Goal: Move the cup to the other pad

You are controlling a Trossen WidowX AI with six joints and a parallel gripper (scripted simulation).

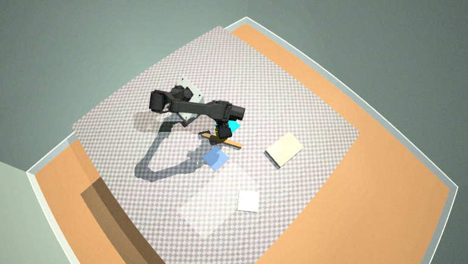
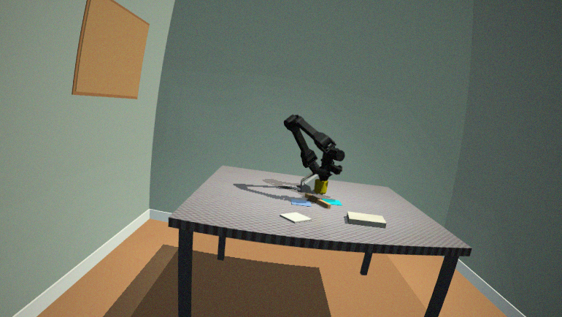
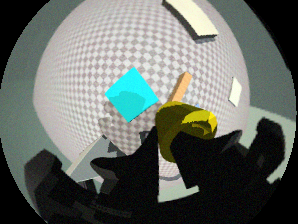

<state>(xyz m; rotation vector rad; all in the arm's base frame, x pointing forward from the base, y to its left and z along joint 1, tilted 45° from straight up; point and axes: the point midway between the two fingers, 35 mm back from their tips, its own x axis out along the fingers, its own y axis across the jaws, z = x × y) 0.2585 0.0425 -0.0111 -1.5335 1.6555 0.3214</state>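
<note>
My gripper tip is now 3 cm past the cyan pad, 6 cm to the right of it and 10 cm above it. Round my gripper tip: light blue pad: 9 cm ahead, 10 cm to the right, 10 cm below; yellow cup: 2 cm ahead, 1 cm to the right; wooden bar: 3 cm ahead, 2 cm to the right, 8 cm below.
</note>
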